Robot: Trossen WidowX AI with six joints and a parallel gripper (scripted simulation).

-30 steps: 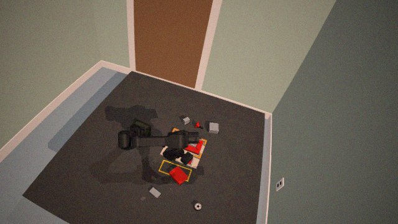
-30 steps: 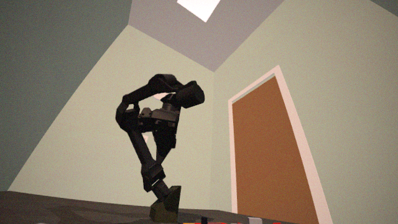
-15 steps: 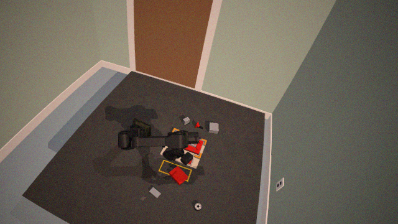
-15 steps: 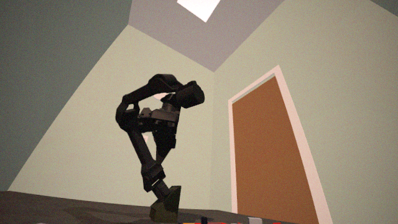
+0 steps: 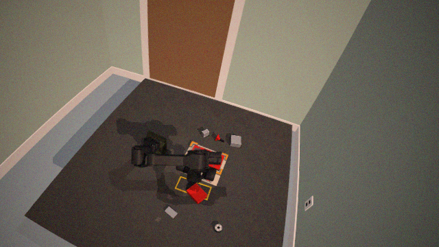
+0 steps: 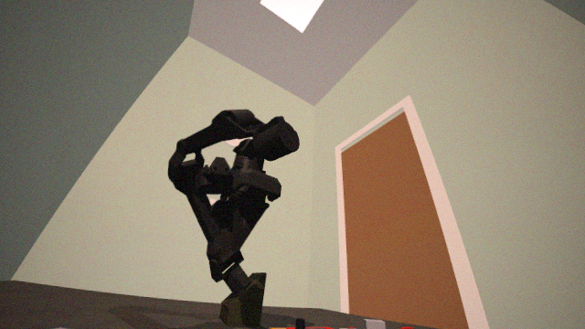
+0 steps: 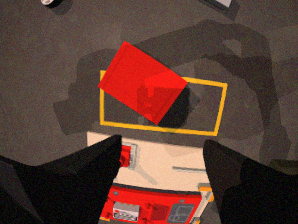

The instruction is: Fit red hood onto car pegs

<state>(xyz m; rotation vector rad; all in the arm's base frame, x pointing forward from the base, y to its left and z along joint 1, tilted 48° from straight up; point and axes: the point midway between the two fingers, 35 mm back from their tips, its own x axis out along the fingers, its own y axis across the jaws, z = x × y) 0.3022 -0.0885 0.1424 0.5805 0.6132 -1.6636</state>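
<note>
Right now my gripper tip is 30 mm short of the red hood, 20 mm to the left of it and 120 mm above it. Round my gripper tip: small wheel: 180 mm ahead, 180 mm to the right, 130 mm below; cream jig plate: 20 mm ahead, 200 mm to the left, 120 mm below.
</note>
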